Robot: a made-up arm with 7 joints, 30 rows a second.
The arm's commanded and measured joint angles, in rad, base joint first. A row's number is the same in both.
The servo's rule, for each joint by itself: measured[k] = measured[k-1] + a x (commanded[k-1-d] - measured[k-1]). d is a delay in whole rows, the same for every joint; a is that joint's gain. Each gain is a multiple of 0.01, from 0.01 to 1. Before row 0 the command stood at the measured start. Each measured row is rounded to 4 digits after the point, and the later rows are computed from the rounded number. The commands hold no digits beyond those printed.
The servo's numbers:
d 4
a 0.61 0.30 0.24 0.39 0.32 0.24 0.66
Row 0, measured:
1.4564, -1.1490, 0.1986, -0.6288, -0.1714, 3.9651, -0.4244
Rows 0 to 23, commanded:
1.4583, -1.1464, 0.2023, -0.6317, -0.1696, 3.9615, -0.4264
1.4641, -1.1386, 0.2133, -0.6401, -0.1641, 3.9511, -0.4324
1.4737, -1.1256, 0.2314, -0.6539, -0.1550, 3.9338, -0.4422
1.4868, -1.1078, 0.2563, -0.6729, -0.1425, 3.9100, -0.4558
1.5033, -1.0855, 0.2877, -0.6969, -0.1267, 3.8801, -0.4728
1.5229, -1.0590, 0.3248, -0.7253, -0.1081, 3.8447, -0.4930
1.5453, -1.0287, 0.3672, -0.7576, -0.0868, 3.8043, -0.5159
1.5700, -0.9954, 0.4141, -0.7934, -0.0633, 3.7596, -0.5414
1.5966, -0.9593, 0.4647, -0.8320, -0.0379, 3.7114, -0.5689
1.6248, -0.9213, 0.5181, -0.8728, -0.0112, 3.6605, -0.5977
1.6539, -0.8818, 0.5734, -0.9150, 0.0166, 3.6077, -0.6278
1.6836, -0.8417, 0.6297, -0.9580, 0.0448, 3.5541, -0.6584
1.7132, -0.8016, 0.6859, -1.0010, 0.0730, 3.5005, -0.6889
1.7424, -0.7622, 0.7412, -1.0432, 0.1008, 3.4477, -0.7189
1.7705, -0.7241, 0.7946, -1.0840, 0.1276, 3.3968, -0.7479
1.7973, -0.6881, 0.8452, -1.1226, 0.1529, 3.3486, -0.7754
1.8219, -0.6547, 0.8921, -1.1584, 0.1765, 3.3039, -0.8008
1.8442, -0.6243, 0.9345, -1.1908, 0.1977, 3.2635, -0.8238
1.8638, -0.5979, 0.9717, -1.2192, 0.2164, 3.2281, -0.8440
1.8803, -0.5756, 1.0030, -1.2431, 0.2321, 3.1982, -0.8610
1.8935, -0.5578, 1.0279, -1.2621, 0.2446, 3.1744, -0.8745
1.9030, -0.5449, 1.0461, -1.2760, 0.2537, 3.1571, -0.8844
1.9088, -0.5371, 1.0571, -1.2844, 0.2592, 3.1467, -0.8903
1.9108, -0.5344, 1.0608, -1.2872, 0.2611, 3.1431, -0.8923
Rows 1 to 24, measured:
1.4564, -1.1490, 0.1986, -0.6288, -0.1714, 3.9651, -0.4244
1.4564, -1.1490, 0.1986, -0.6288, -0.1714, 3.9651, -0.4244
1.4564, -1.1490, 0.1986, -0.6288, -0.1714, 3.9651, -0.4244
1.4564, -1.1490, 0.1986, -0.6288, -0.1714, 3.9651, -0.4244
1.4576, -1.1482, 0.1995, -0.6299, -0.1708, 3.9642, -0.4257
1.4616, -1.1453, 0.2028, -0.6339, -0.1687, 3.9611, -0.4301
1.4690, -1.1394, 0.2097, -0.6417, -0.1643, 3.9545, -0.4381
1.4799, -1.1299, 0.2209, -0.6539, -0.1573, 3.9438, -0.4498
1.4942, -1.1166, 0.2369, -0.6707, -0.1475, 3.9285, -0.4650
1.5117, -1.0993, 0.2580, -0.6920, -0.1349, 3.9084, -0.4835
1.5322, -1.0781, 0.2842, -0.7176, -0.1195, 3.8834, -0.5049
1.5553, -1.0533, 0.3154, -0.7472, -0.1015, 3.8537, -0.5290
1.5805, -1.0251, 0.3512, -0.7803, -0.0811, 3.8195, -0.5553
1.6075, -0.9940, 0.3913, -0.8164, -0.0587, 3.7813, -0.5833
1.6358, -0.9603, 0.4350, -0.8549, -0.0346, 3.7396, -0.6127
1.6650, -0.9247, 0.4817, -0.8951, -0.0092, 3.6951, -0.6429
1.6944, -0.8878, 0.5307, -0.9364, 0.0171, 3.6484, -0.6733
1.7237, -0.8501, 0.5812, -0.9781, 0.0439, 3.6002, -0.7034
1.7522, -0.8123, 0.6324, -1.0194, 0.0707, 3.5514, -0.7328
1.7797, -0.7750, 0.6835, -1.0596, 0.0970, 3.5027, -0.7609
1.8054, -0.7389, 0.7336, -1.0981, 0.1224, 3.4550, -0.7872
1.8291, -0.7045, 0.7818, -1.1343, 0.1465, 3.4090, -0.8114
1.8503, -0.6725, 0.8274, -1.1674, 0.1689, 3.3656, -0.8329
1.8686, -0.6434, 0.8695, -1.1969, 0.1891, 3.3254, -0.8514

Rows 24 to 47, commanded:
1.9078, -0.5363, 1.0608, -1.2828, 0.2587, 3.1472, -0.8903
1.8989, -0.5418, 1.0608, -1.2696, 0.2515, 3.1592, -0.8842
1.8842, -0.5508, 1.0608, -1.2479, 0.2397, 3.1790, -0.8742
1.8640, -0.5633, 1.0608, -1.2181, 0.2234, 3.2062, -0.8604
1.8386, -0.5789, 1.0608, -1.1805, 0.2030, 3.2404, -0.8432
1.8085, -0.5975, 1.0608, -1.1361, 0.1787, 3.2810, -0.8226
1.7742, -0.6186, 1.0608, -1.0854, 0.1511, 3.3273, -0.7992
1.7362, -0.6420, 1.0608, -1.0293, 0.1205, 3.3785, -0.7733
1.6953, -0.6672, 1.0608, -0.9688, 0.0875, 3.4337, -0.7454
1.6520, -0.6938, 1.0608, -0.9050, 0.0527, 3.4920, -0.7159
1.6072, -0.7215, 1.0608, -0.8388, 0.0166, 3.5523, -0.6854
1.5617, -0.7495, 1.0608, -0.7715, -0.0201, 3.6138, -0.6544
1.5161, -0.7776, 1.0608, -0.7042, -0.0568, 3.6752, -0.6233
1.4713, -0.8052, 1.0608, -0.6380, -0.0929, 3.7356, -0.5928
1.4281, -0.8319, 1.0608, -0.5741, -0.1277, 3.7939, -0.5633
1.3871, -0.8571, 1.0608, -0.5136, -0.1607, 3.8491, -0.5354
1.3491, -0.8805, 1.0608, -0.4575, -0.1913, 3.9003, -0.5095
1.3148, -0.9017, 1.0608, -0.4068, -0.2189, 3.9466, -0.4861
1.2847, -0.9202, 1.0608, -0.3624, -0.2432, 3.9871, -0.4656
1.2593, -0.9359, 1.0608, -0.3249, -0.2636, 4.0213, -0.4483
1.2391, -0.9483, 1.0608, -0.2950, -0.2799, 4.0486, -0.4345
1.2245, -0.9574, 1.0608, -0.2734, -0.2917, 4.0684, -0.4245
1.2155, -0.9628, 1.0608, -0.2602, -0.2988, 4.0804, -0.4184
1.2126, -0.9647, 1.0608, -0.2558, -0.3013, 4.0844, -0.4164
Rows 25 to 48, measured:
1.8838, -0.6177, 0.9075, -1.2223, 0.2069, 3.2892, -0.8666
1.8955, -0.5959, 0.9408, -1.2432, 0.2219, 3.2575, -0.8783
1.9036, -0.5783, 0.9687, -1.2593, 0.2338, 3.2309, -0.8862
1.9080, -0.5651, 0.9908, -1.2702, 0.2425, 3.2098, -0.8902
1.9079, -0.5565, 1.0076, -1.2751, 0.2477, 3.1948, -0.8903
1.9024, -0.5521, 1.0204, -1.2730, 0.2489, 3.1863, -0.8863
1.8913, -0.5517, 1.0301, -1.2632, 0.2460, 3.1845, -0.8783
1.8746, -0.5552, 1.0375, -1.2456, 0.2388, 3.1897, -0.8665
1.8526, -0.5623, 1.0431, -1.2202, 0.2273, 3.2019, -0.8511
1.8257, -0.5729, 1.0473, -1.1874, 0.2117, 3.2209, -0.8323
1.7943, -0.5866, 1.0505, -1.1476, 0.1923, 3.2464, -0.8105
1.7589, -0.6032, 1.0530, -1.1015, 0.1693, 3.2781, -0.7859
1.7201, -0.6224, 1.0549, -1.0497, 0.1431, 3.3154, -0.7592
1.6786, -0.6438, 1.0563, -0.9933, 0.1142, 3.3578, -0.7306
1.6350, -0.6671, 1.0574, -0.9330, 0.0830, 3.4045, -0.7008
1.5903, -0.6918, 1.0582, -0.8700, 0.0500, 3.4547, -0.6702
1.5450, -0.7175, 1.0588, -0.8053, 0.0158, 3.5076, -0.6392
1.5000, -0.7438, 1.0593, -0.7401, -0.0190, 3.5623, -0.6086
1.4561, -0.7702, 1.0597, -0.6754, -0.0538, 3.6179, -0.5787
1.4140, -0.7963, 1.0600, -0.6123, -0.0880, 3.6734, -0.5501
1.3744, -0.8216, 1.0602, -0.5519, -0.1211, 3.7279, -0.5233
1.3380, -0.8456, 1.0603, -0.4953, -0.1524, 3.7804, -0.4987
1.3055, -0.8680, 1.0604, -0.4435, -0.1815, 3.8300, -0.4769
1.2773, -0.8884, 1.0605, -0.3972, -0.2078, 3.8759, -0.4580

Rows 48 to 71, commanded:
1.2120, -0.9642, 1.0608, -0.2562, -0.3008, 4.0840, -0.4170
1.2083, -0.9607, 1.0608, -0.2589, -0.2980, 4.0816, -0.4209
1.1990, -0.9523, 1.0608, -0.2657, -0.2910, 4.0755, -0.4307
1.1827, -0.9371, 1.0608, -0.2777, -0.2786, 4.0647, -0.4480
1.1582, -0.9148, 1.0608, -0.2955, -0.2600, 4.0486, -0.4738
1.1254, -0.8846, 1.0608, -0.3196, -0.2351, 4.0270, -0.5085
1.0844, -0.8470, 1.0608, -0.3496, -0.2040, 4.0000, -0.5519
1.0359, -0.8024, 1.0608, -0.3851, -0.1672, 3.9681, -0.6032
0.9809, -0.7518, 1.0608, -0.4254, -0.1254, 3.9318, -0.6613
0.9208, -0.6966, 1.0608, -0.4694, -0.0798, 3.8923, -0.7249
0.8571, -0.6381, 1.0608, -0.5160, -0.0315, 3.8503, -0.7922
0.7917, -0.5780, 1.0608, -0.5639, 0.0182, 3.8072, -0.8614
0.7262, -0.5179, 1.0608, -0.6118, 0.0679, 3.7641, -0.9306
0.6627, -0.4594, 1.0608, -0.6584, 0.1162, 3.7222, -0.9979
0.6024, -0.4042, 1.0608, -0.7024, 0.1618, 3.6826, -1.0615
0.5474, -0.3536, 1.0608, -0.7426, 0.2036, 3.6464, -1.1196
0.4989, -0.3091, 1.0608, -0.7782, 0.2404, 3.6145, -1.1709
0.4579, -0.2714, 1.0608, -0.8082, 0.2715, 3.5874, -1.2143
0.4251, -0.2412, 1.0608, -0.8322, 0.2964, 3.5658, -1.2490
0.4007, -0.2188, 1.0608, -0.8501, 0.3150, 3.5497, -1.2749
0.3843, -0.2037, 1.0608, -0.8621, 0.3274, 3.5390, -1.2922
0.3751, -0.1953, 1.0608, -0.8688, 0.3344, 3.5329, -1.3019
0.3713, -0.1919, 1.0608, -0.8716, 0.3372, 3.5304, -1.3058
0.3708, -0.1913, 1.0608, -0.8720, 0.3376, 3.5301, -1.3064
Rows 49 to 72, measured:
1.2540, -0.9064, 1.0606, -0.3573, -0.2309, 3.9173, -0.4425
1.2360, -0.9217, 1.0606, -0.3246, -0.2504, 3.9536, -0.4306
1.2235, -0.9340, 1.0606, -0.2995, -0.2659, 3.9840, -0.4225
1.2169, -0.9432, 1.0606, -0.2825, -0.2772, 4.0081, -0.4185
1.2139, -0.9495, 1.0606, -0.2722, -0.2848, 4.0263, -0.4175
1.2105, -0.9529, 1.0606, -0.2670, -0.2890, 4.0396, -0.4197
1.2035, -0.9527, 1.0606, -0.2665, -0.2896, 4.0482, -0.4270
1.1908, -0.9480, 1.0606, -0.2709, -0.2861, 4.0522, -0.4409
1.1709, -0.9380, 1.0606, -0.2805, -0.2777, 4.0513, -0.4626
1.1431, -0.9220, 1.0606, -0.2957, -0.2641, 4.0455, -0.4929
1.1073, -0.8995, 1.0606, -0.3167, -0.2449, 4.0346, -0.5318
1.0637, -0.8704, 1.0606, -0.3434, -0.2200, 4.0186, -0.5789
1.0132, -0.8348, 1.0606, -0.3754, -0.1897, 3.9978, -0.6333
0.9568, -0.7933, 1.0606, -0.4121, -0.1545, 3.9725, -0.6938
0.8960, -0.7467, 1.0606, -0.4526, -0.1151, 3.9432, -0.7587
0.8324, -0.6961, 1.0606, -0.4960, -0.0724, 3.9106, -0.8265
0.7676, -0.6426, 1.0606, -0.5412, -0.0275, 3.8754, -0.8952
0.7036, -0.5876, 1.0606, -0.5869, 0.0185, 3.8386, -0.9630
0.6419, -0.5326, 1.0606, -0.6319, 0.0644, 3.8012, -1.0280
0.5843, -0.4789, 1.0606, -0.6751, 0.1089, 3.7640, -1.0885
0.5322, -0.4280, 1.0606, -0.7153, 0.1510, 3.7281, -1.1429
0.4869, -0.3810, 1.0606, -0.7515, 0.1896, 3.6943, -1.1900
0.4492, -0.3391, 1.0606, -0.7830, 0.2238, 3.6635, -1.2289
0.4196, -0.3030, 1.0606, -0.8092, 0.2530, 3.6362, -1.2593

